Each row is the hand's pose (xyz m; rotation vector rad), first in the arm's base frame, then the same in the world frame.
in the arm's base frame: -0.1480 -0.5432 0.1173 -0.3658 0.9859 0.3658
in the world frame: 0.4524 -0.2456 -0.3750 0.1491 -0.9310 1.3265
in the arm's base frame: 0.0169 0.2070 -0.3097 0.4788 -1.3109 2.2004
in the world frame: -0.2537 0.2087 -0.1153 0.0603 1.7118 -0.8115
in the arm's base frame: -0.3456 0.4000 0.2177 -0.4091 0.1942 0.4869
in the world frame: -0.4983 -0.2257 -0.5606 0.5433 -1.6713 1.0923
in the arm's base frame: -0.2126 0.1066 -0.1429 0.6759 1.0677 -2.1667
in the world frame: -0.1717 0.0779 -0.3736 1.3366 1.3025 0.2193
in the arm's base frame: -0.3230 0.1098 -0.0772 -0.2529 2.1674 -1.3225
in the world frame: -0.1822 0.0337 -0.4939 0.0833 0.9406 0.5451
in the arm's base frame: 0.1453 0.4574 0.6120 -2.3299 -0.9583 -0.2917
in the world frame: -0.5855 -0.6955 -0.1466 -0.1226 -1.6204 -1.5007
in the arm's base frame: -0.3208 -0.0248 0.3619 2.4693 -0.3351 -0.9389
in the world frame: -0.0882 -0.4086 -0.5739 -2.1438 -0.9940 -1.0085
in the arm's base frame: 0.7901 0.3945 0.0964 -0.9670 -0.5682 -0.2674
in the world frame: -0.4681 -0.3123 0.5779 0.9623 -1.7220 -0.2409
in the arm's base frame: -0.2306 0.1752 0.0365 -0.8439 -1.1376 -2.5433
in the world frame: -0.2566 -0.0886 -0.4214 1.4789 0.2136 -1.8909
